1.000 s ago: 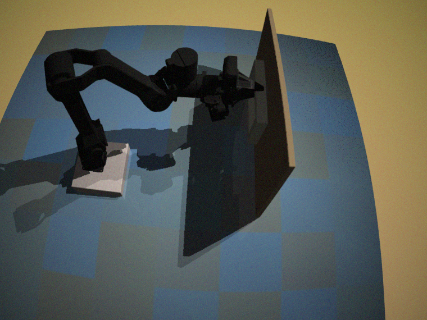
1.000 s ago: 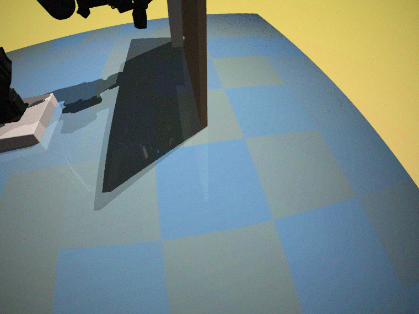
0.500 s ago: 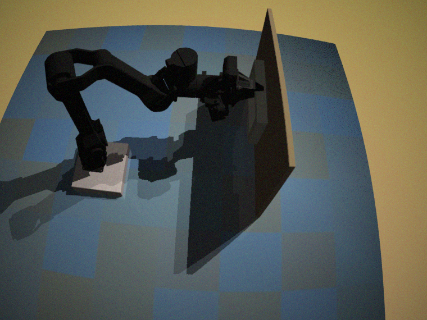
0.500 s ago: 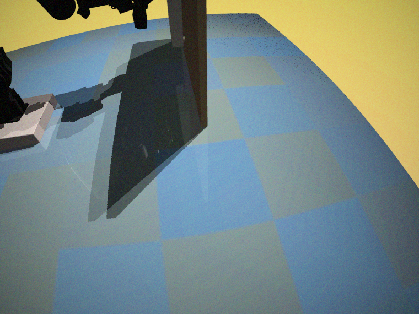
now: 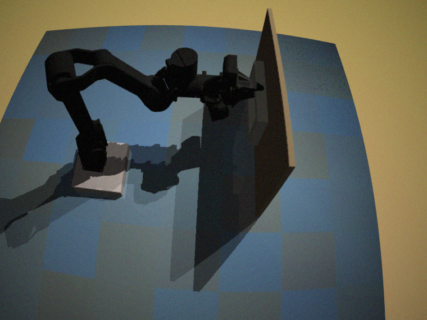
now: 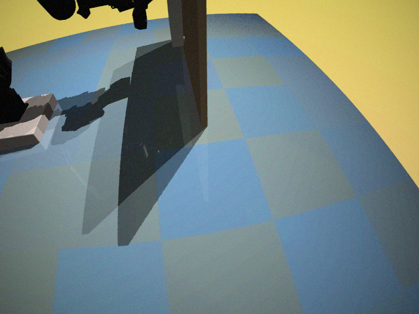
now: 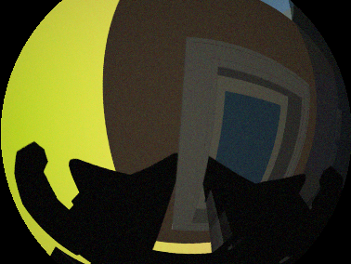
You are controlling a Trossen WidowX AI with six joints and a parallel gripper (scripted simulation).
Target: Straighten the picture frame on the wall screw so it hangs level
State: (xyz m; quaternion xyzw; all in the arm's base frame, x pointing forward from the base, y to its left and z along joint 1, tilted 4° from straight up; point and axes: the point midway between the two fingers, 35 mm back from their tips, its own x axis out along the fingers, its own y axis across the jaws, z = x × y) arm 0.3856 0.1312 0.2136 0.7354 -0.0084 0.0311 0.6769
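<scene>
Right now the picture frame is 50 mm below my gripper tip. Round my gripper tip: brown wall board 70 mm below, 20 mm ahead.
</scene>
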